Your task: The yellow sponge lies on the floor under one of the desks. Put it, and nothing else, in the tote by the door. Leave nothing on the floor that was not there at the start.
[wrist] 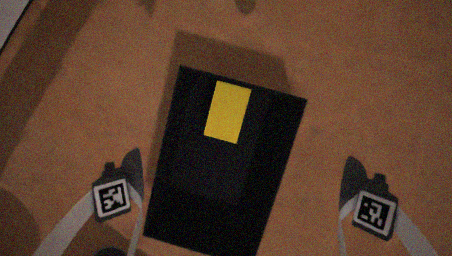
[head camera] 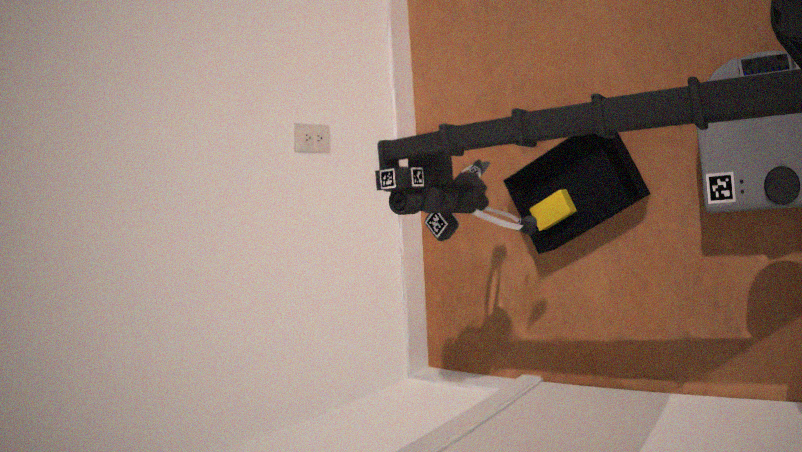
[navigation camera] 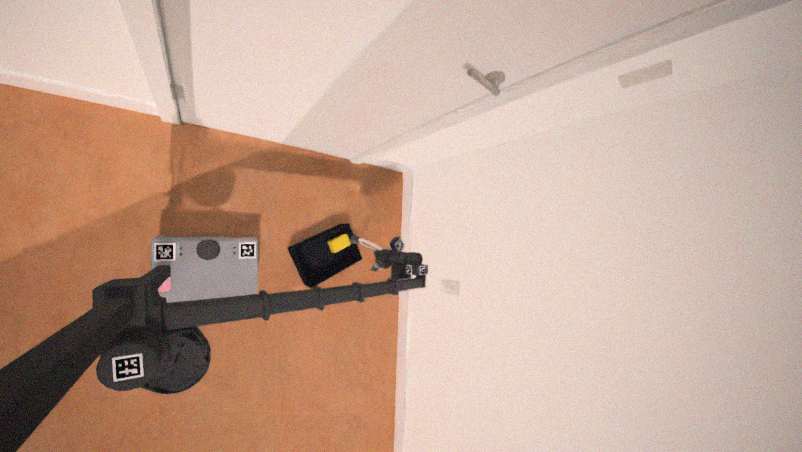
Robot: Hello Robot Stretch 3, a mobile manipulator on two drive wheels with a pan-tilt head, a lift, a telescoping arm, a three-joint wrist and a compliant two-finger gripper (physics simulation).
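Places are measured from the robot's base along level axes (x right, y down, z ahead), in metres.
Pixels of known places: gripper, fingertip midpoint: [head camera: 509, 195] [navigation camera: 362, 253]; robot's base, origin of the base link: [head camera: 779, 184] [navigation camera: 208, 248].
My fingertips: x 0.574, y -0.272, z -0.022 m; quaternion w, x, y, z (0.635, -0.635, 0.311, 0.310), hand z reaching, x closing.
Note:
For each thing: its top centre in the pictures, then the offset to it from my fingertips. "spot": a spot on its surface instead.
- yellow sponge, middle of its top: [head camera: 549, 210] [navigation camera: 341, 243] dx +0.006, dy +0.224, dz +0.039 m
- black tote, middle of its top: [head camera: 569, 186] [navigation camera: 330, 254] dx -0.074, dy +0.172, dz -0.012 m
- outlet, middle of its top: [head camera: 294, 137] [navigation camera: 459, 288] dx +0.442, dy -0.186, dz -0.185 m
- door with a handle, surface spot: [navigation camera: 485, 79] spot: dx -0.056, dy -0.662, dz +0.459 m
The yellow sponge [head camera: 553, 209] [navigation camera: 339, 243] [wrist: 227, 112] lies inside the black tote [head camera: 627, 167] [navigation camera: 314, 261] [wrist: 270, 130], near one short end. The tote stands on the floor. My gripper [head camera: 505, 196] [navigation camera: 365, 253] [wrist: 240, 171] is open, its two fingers wide apart with no thing between them. It hangs above the tote's wall-side end, well above the sponge. In the wrist view the fingertips show on either side of the tote. In the head view one fingertip overlaps the tote's edge beside the sponge.
My extended arm [head camera: 561, 120] [navigation camera: 336, 294] reaches past the tote close to the wall [head camera: 224, 252] [navigation camera: 589, 280], which bears an outlet [head camera: 311, 138]. My grey base [head camera: 735, 148] [navigation camera: 213, 275] stands on the tote's other side. A door with a handle [navigation camera: 485, 79] is close by.

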